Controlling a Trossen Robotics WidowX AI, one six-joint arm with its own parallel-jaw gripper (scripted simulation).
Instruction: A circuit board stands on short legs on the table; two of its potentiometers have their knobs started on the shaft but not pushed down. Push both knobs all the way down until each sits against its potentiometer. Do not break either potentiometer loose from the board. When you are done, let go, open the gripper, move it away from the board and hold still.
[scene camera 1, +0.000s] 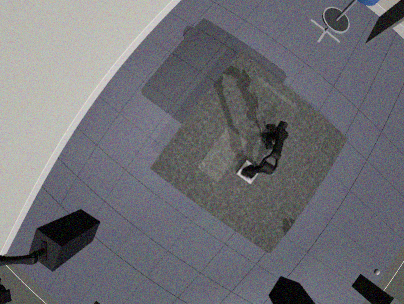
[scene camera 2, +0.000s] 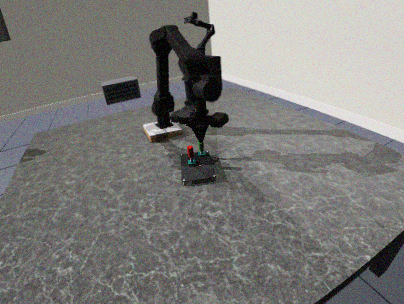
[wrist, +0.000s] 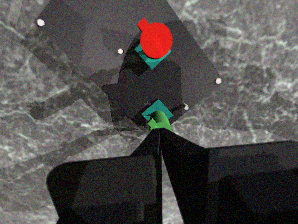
Observation:
In view: the gripper (scene camera 2: 201, 142).
The gripper shows as well in the wrist view (wrist: 158, 133).

